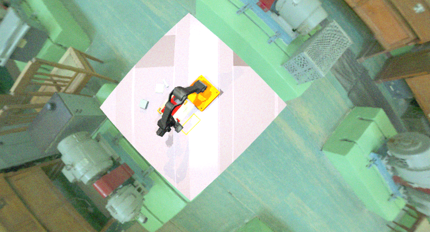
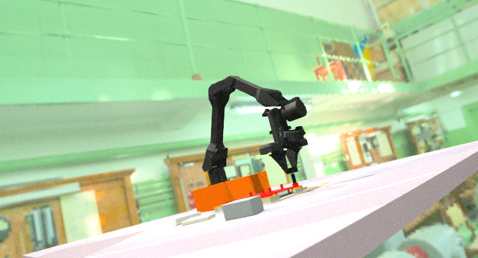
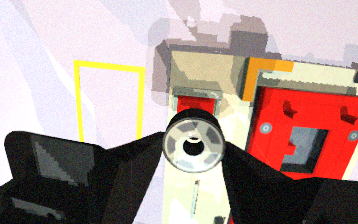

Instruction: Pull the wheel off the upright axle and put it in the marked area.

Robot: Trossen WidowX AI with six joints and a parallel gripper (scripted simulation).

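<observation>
My gripper tip is now 30 mm above the thin dark upright axle. The rest, counted from my gripper tip: grey block (340 mm to the right, 80 mm ahead, 50 mm below); then flat white piece (320 mm to the right, 120 mm behind, 60 mm below).
</observation>
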